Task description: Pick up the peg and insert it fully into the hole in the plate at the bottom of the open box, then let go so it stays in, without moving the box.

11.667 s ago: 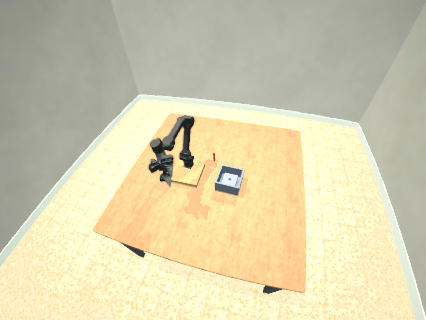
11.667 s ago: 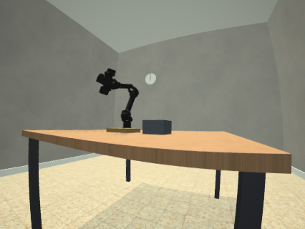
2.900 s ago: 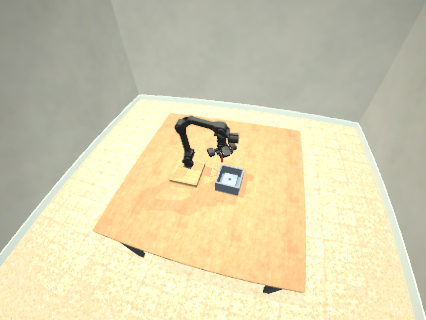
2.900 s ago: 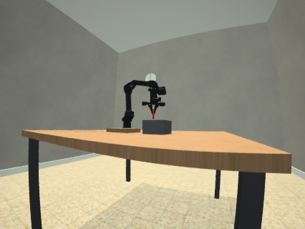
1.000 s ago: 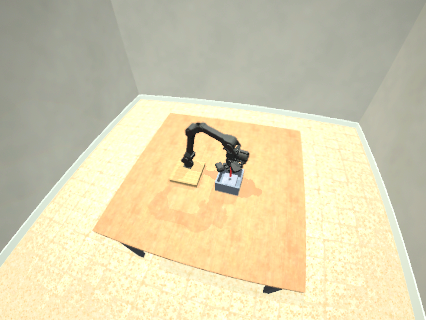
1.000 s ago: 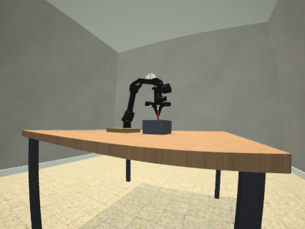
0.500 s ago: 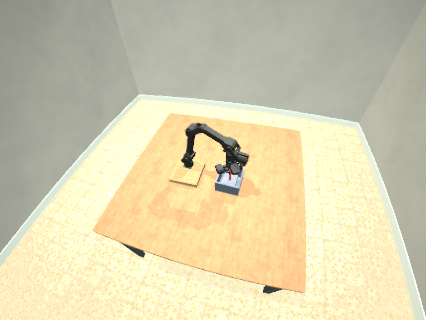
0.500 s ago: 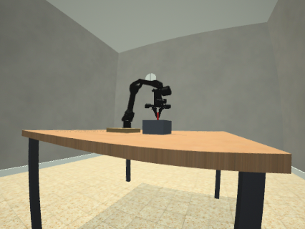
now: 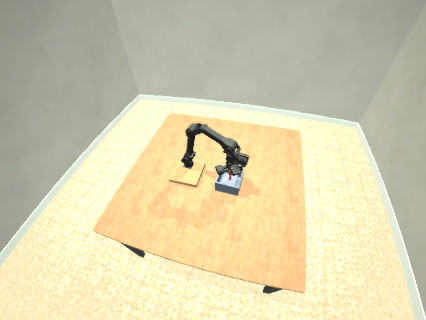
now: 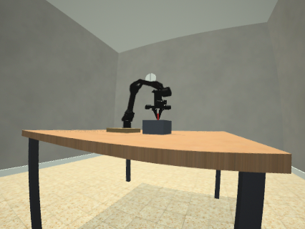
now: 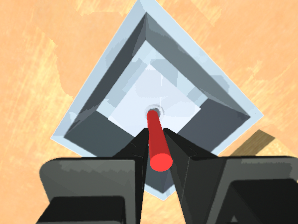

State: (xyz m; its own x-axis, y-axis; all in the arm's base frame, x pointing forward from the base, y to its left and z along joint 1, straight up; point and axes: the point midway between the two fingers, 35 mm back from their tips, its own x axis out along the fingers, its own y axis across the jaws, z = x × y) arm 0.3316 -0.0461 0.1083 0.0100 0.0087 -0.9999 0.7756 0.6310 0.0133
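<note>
My hand is 10 cm above the pale plate. The rest, counted from my hand: box: 12 cm below; red peg: 4 cm below.
</note>
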